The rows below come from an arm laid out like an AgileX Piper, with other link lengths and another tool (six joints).
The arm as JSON. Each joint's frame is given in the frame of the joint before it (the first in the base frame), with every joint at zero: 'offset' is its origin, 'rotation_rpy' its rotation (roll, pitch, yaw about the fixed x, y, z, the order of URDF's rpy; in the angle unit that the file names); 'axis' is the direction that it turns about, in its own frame. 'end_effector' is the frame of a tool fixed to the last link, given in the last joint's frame.
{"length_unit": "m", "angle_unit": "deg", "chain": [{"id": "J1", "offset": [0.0, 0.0, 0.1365], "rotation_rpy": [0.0, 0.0, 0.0], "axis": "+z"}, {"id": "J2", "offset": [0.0, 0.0, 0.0], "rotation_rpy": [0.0, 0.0, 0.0], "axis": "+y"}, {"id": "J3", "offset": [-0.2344, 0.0, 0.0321], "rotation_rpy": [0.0, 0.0, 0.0], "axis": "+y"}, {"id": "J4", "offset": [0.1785, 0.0, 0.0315], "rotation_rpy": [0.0, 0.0, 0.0], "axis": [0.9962, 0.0, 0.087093]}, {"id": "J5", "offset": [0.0, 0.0, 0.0], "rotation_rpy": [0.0, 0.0, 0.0], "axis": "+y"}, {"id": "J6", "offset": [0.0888, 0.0, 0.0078], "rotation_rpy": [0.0, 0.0, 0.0], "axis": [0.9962, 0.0, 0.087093]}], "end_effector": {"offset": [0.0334, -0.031, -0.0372], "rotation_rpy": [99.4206, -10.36, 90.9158]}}
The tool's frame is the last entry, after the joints.
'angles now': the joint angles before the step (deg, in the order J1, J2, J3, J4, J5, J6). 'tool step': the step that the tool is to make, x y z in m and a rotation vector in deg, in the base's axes. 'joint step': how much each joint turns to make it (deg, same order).
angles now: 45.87 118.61 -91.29 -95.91 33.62 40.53
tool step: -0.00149 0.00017 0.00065 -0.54 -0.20 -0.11
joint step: 0.27 -0.15 0.28 -0.07 0.54 -0.31
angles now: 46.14 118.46 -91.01 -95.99 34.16 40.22
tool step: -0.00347 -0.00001 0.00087 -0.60 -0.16 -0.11
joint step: 0.51 -0.53 0.87 -0.15 0.78 -0.11
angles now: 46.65 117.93 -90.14 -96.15 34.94 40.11
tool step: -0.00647 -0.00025 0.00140 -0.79 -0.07 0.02
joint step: 0.88 -1.14 1.76 -0.16 1.02 -0.05
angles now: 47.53 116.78 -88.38 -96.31 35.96 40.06
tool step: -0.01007 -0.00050 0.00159 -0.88 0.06 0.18
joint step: 1.35 -1.82 2.77 -0.17 1.31 0.18
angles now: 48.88 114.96 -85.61 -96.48 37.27 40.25
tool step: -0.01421 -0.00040 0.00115 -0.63 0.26 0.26
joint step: 2.02 -2.39 3.65 0.03 1.74 0.67
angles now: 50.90 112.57 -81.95 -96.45 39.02 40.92
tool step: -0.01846 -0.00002 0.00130 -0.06 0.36 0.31
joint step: 2.88 -2.88 4.13 0.48 2.28 1.15
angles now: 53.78 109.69 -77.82 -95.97 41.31 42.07
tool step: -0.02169 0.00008 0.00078 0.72 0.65 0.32
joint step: 3.67 -3.13 4.20 1.23 2.65 1.56
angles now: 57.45 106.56 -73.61 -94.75 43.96 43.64
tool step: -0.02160 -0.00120 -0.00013 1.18 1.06 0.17
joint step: 3.84 -3.05 3.82 2.01 2.58 1.51
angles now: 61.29 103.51 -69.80 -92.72 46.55 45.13
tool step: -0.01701 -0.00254 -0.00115 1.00 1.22 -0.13
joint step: 3.11 -2.38 2.89 2.21 2.11 1.06
